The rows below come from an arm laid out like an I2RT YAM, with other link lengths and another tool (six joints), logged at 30 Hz.
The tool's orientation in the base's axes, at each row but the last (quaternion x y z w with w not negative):
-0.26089, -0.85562, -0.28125, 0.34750
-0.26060, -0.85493, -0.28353, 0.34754
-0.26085, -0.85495, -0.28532, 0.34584
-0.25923, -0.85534, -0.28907, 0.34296
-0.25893, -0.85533, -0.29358, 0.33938
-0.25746, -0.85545, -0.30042, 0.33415
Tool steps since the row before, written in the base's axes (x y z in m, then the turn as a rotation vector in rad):
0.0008, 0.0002, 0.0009, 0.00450, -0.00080, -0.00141
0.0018, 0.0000, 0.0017, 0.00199, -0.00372, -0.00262
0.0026, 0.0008, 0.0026, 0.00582, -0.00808, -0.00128
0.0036, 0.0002, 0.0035, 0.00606, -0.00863, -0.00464
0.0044, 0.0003, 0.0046, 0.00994, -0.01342, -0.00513
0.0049, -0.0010, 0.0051, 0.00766, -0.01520, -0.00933
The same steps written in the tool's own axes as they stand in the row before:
0.0002, 0.0009, -0.0008, -0.00405, 0.00190, -0.00170
0.0001, 0.0017, -0.0018, -0.00411, -0.00213, -0.00180
0.0005, 0.0030, -0.0022, -0.00659, -0.00231, -0.00721
0.0004, 0.0036, -0.0035, -0.00935, -0.00361, -0.00568
0.0006, 0.0045, -0.0044, -0.01335, -0.00460, -0.01029
0.0003, 0.0042, -0.0058, -0.01535, -0.00872, -0.00806

